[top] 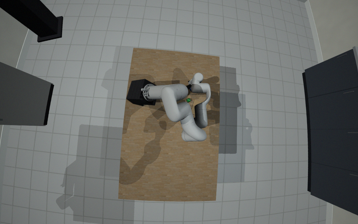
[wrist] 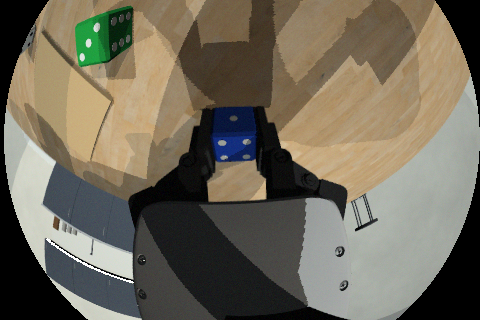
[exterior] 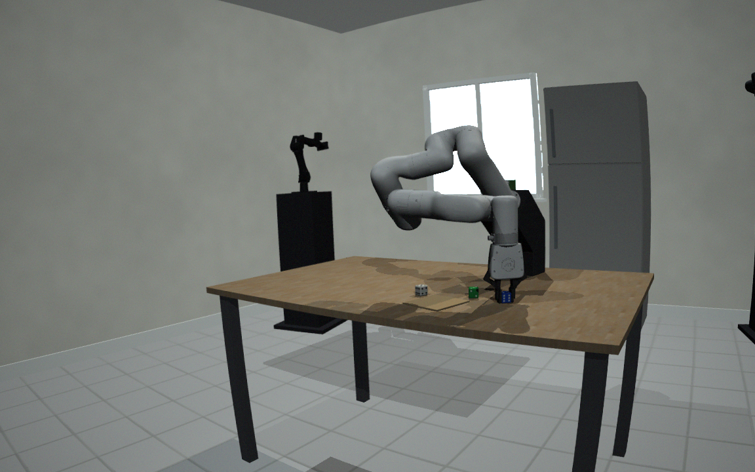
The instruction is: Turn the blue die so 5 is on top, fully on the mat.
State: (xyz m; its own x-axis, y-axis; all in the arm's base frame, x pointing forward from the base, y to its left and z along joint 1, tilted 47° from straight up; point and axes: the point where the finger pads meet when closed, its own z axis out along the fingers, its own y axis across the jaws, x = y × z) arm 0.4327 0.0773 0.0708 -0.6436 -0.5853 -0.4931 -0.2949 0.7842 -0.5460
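Right now my hand is 4 cm short of the tan mat, 20 cm to the left of it and 2 cm above it. Also, from my hand: white die (6 cm behind, 28 cm to the right, 1 cm below); green die (5 cm behind, 11 cm to the right, 1 cm below); blue die (1 cm below).
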